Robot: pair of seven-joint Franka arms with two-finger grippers.
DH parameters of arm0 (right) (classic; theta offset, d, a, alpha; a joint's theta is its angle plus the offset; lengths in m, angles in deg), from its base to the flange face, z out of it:
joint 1: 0 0.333 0 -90
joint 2: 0 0 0 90
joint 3: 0 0.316 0.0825 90
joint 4: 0 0 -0.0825 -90
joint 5: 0 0.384 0 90
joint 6: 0 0 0.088 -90
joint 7: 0 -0.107 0 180
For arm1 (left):
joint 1: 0 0.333 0 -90
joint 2: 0 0 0 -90
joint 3: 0 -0.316 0.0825 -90
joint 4: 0 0 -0.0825 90
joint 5: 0 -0.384 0 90
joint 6: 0 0 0.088 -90
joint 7: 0 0.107 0 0
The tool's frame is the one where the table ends.
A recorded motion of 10 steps. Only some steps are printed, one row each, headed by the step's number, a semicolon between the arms.
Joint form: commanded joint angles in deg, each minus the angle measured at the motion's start. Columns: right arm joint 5, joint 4, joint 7, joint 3, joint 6, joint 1, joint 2; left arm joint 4, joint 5, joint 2, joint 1, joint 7, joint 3, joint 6.
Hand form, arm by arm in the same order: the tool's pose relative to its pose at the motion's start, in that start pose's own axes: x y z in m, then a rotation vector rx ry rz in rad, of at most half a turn. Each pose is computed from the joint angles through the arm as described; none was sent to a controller.
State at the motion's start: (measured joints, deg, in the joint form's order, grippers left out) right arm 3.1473 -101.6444 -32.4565 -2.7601 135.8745 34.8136 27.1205; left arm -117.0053 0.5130 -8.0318 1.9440 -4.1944 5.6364 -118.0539
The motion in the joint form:
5: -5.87 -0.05 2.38 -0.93 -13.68 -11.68 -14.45; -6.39 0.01 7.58 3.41 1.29 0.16 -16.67
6: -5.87 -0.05 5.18 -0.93 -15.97 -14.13 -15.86; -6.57 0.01 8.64 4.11 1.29 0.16 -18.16
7: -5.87 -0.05 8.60 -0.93 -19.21 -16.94 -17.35; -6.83 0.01 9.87 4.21 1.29 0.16 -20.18
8: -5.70 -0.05 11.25 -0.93 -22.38 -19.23 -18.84; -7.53 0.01 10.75 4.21 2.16 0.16 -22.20
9: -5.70 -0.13 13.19 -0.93 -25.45 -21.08 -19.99; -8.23 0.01 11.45 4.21 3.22 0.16 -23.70
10: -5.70 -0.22 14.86 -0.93 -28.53 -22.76 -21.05; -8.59 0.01 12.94 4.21 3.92 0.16 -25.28
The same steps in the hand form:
5: 0.0527 0.1326 -0.1481 -0.0805 0.0591 0.1167; 0.0101 -0.0325 0.0978 -0.0044 0.0476 -0.0365
6: 0.0572 0.1596 -0.1616 -0.0925 0.0447 0.1126; 0.0119 -0.0396 0.1071 -0.0040 0.0521 -0.0491
7: 0.0594 0.1911 -0.1748 -0.1092 0.0150 0.1049; 0.0138 -0.0408 0.1178 -0.0059 0.0614 -0.0514
8: 0.0582 0.2166 -0.1878 -0.1190 -0.0151 0.1029; 0.0131 -0.0410 0.1282 -0.0069 0.0692 -0.0368
9: 0.0549 0.2376 -0.1964 -0.1303 -0.0499 0.1042; 0.0114 -0.0411 0.1377 -0.0073 0.0710 -0.0187
10: 0.0504 0.2564 -0.2040 -0.1398 -0.0870 0.1073; 0.0109 -0.0414 0.1522 -0.0092 0.0665 -0.0074

